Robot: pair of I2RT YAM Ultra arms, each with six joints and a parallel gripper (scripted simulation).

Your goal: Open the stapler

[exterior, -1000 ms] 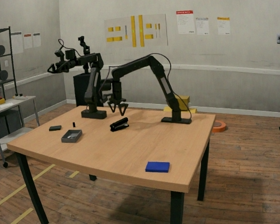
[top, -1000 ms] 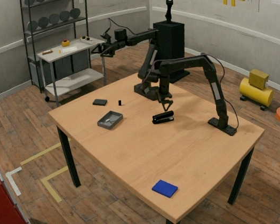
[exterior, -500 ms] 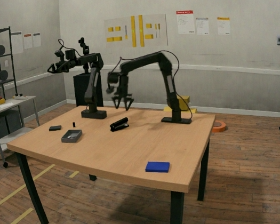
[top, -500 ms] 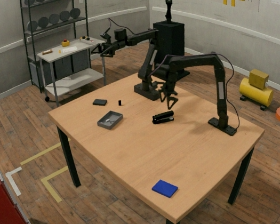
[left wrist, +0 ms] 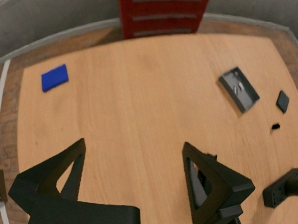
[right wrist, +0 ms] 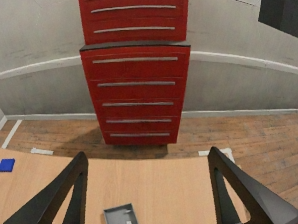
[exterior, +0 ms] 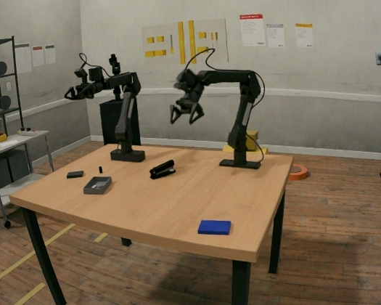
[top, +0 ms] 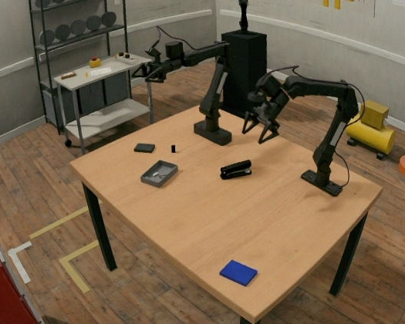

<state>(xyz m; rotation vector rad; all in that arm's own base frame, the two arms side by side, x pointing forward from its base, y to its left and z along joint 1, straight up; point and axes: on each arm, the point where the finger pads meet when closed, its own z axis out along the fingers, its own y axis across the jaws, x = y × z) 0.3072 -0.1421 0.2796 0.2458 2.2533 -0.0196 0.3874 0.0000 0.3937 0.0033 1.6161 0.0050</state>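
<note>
The stapler cover is 39 cm below my right hand, 32 cm to the left of it and 21 cm behind it. The rest, counted from my right hand: grey tray (42 cm below, 8 cm to the left, 1 cm ahead); black pad (42 cm below, 14 cm to the right, 10 cm behind); black piece (42 cm below, 17 cm behind, 2 cm to the right).
</note>
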